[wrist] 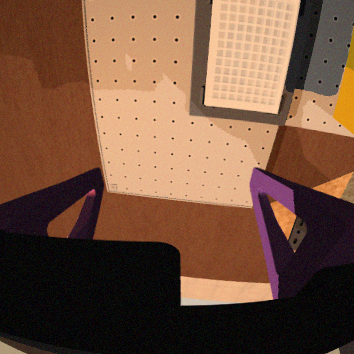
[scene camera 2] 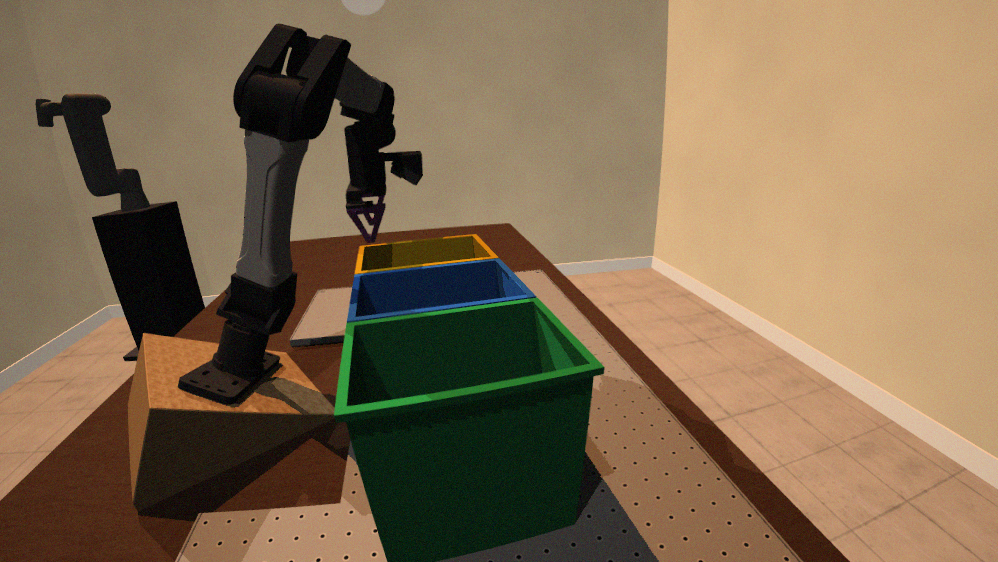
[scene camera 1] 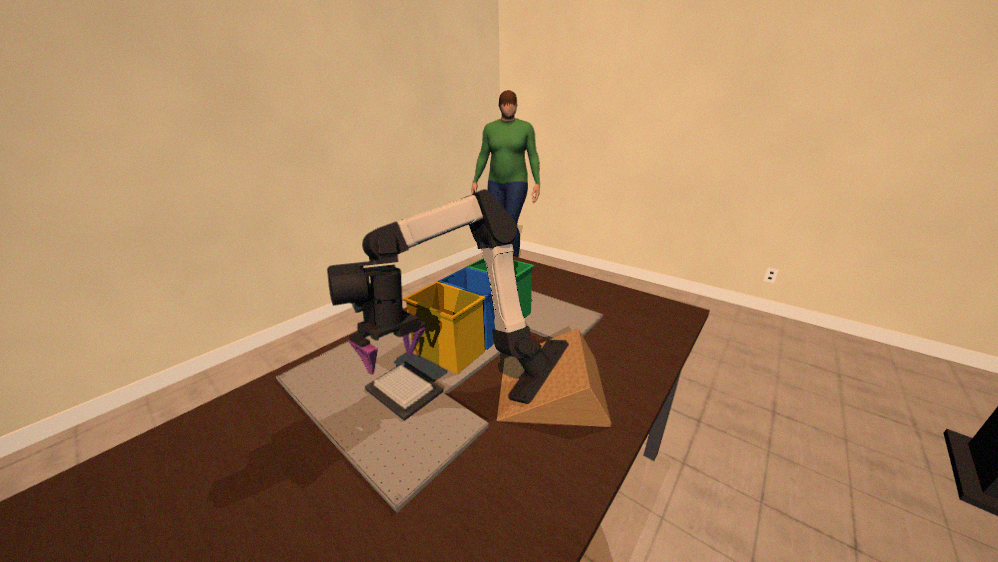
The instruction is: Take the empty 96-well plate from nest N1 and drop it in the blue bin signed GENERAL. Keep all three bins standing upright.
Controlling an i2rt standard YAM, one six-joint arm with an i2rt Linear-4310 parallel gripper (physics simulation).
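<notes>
The white 96-well plate [scene camera 1: 402, 387] [wrist: 250, 55] sits flat in a dark nest [wrist: 201, 60] on the perforated board. No nest label is legible. My gripper [scene camera 1: 391, 363] [wrist: 176, 175] is open, pointing down above the board, with nothing between its purple fingers. In the wrist view the plate lies ahead and to the right of the finger gap. The blue bin [scene camera 1: 466, 279] [scene camera 2: 433, 289] stands upright between the yellow bin [scene camera 1: 464, 335] [scene camera 2: 426, 256] and the green bin [scene camera 1: 523, 293] [scene camera 2: 474, 474], both upright. No bin sign shows. The plate does not show in scene camera 2.
The perforated board [scene camera 1: 398, 467] [wrist: 145, 130] lies on the brown table. The arm's base stands on a wooden wedge [scene camera 1: 558, 411] [scene camera 2: 209, 446] beside the bins. The yellow bin stands close to the nest. A person in green [scene camera 1: 508, 153] stands beyond the table.
</notes>
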